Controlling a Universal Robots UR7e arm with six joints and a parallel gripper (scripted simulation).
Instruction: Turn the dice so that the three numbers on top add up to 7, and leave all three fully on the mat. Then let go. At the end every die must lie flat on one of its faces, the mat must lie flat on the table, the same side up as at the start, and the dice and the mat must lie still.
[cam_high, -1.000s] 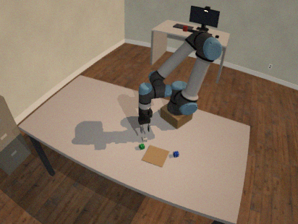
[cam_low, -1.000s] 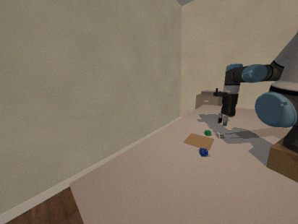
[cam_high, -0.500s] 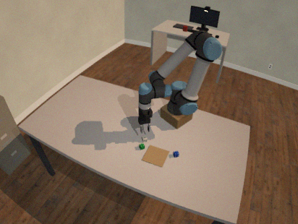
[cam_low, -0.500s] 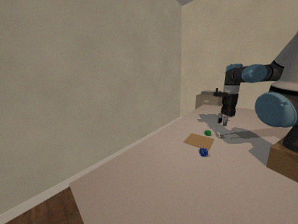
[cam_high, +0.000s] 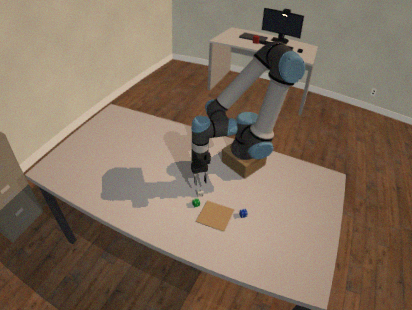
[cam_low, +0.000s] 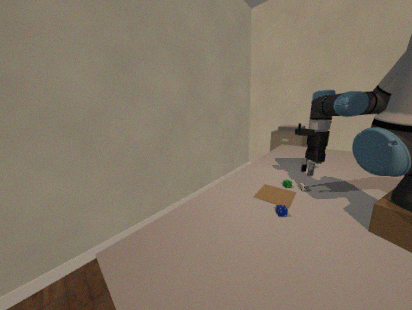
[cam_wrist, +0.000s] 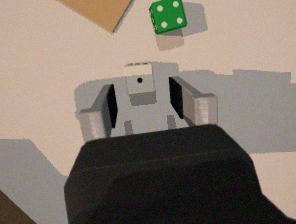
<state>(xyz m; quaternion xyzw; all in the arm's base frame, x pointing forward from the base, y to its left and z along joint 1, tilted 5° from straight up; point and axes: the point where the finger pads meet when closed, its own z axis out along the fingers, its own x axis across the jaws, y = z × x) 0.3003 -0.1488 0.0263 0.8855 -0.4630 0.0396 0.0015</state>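
Now: hand 9 cm above the white die. Round my hand: blue die: 6 cm ahead, 24 cm to the left, 9 cm below; then green die: 7 cm ahead, 1 cm to the left, 9 cm below; then tan mat: 10 cm ahead, 11 cm to the left, 10 cm below.
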